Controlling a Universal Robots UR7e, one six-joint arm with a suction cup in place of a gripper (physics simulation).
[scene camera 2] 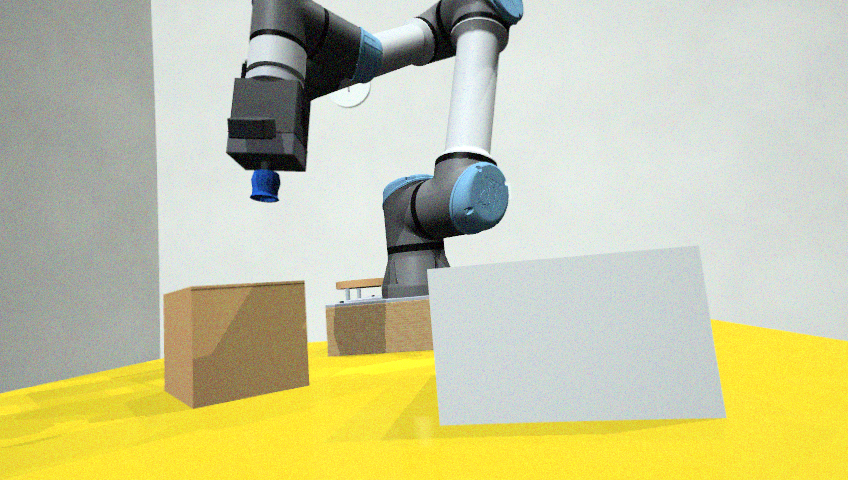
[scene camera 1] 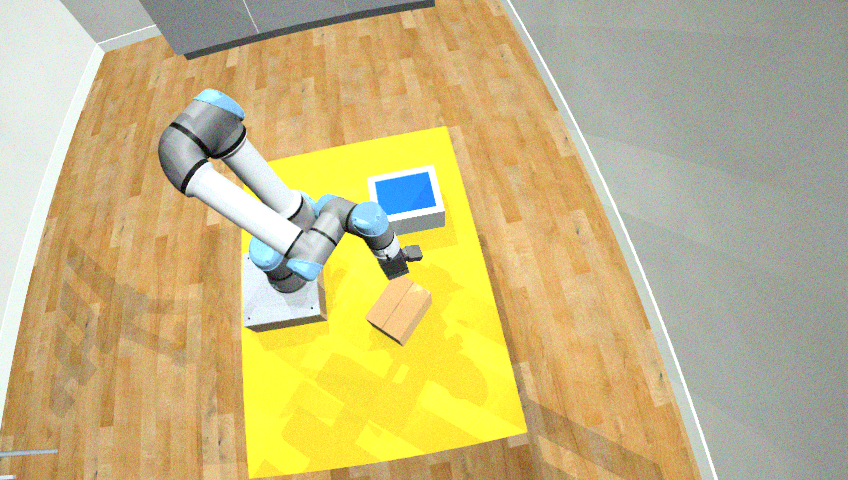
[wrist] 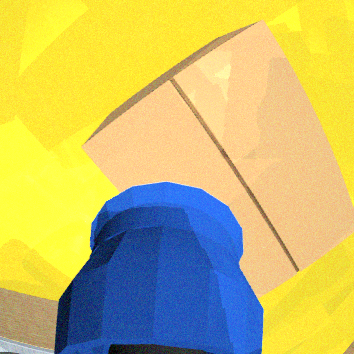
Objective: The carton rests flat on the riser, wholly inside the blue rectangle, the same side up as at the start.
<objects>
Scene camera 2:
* my suction cup: 265,184
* brown carton: 222,343, on the table
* grey riser: 618,336, on the table
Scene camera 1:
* brown carton: 399,309
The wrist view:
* my suction cup: 164,264
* brown carton: 232,118
</objects>
